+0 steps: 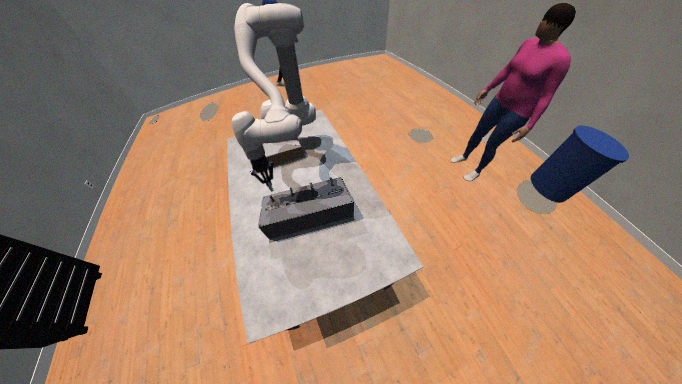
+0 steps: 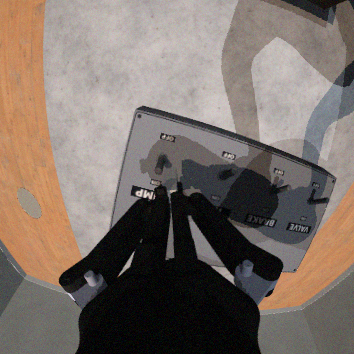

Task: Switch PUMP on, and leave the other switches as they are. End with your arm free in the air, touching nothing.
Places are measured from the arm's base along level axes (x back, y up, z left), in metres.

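Where they show: gripper, fingertip midpoint: (image 1: 271,190) (image 2: 171,176).
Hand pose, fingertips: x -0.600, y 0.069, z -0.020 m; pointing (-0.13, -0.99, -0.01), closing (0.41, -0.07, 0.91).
Note:
After its pixels a point has its place.
The grey switch box (image 1: 307,215) {y 0.050, x -0.798, z 0.155 m} (image 2: 131,150) {y -0.010, x -0.618, z -0.096 m} stands on the table. The PUMP lever (image 1: 272,199) {y 0.007, x -0.619, z -0.036 m} (image 2: 160,165) {y 0.030, x -0.609, z -0.038 m} is at its left end and appears to lean toward the ON label, away from OFF. Three other levers stand to its right: the second one (image 1: 292,191) {y 0.013, x -0.598, z 0.085 m} (image 2: 227,173) {y 0.019, x -0.590, z 0.075 m}, the BRAKE lever (image 1: 311,187) {y 0.010, x -0.596, z 0.197 m} (image 2: 281,187) {y 0.016, x -0.582, z 0.193 m} and the VALVE lever (image 1: 332,182) {y 0.009, x -0.591, z 0.323 m} (image 2: 317,200) {y 0.011, x -0.583, z 0.314 m}; they appear to lean toward OFF. My gripper (image 1: 271,189) {y 0.069, x -0.600, z -0.020 m} (image 2: 171,176) {y 0.069, x -0.600, z -0.020 m} is shut and empty. Its tips are close to the PUMP lever, past the ON label; a small gap seems to show, but contact cannot be ruled out.
The pale table (image 1: 320,300) {y -0.096, x -1.186, z 0.131 m} (image 2: 100,65) {y -0.096, x -0.492, z -0.221 m} carries the box, and my arm (image 1: 272,129) {y 0.454, x -0.618, z 0.108 m} reaches over it from the back. A person in pink (image 1: 535,75) stands right of the table, near a blue barrel (image 1: 575,167). A black rack (image 1: 92,300) is at the left.

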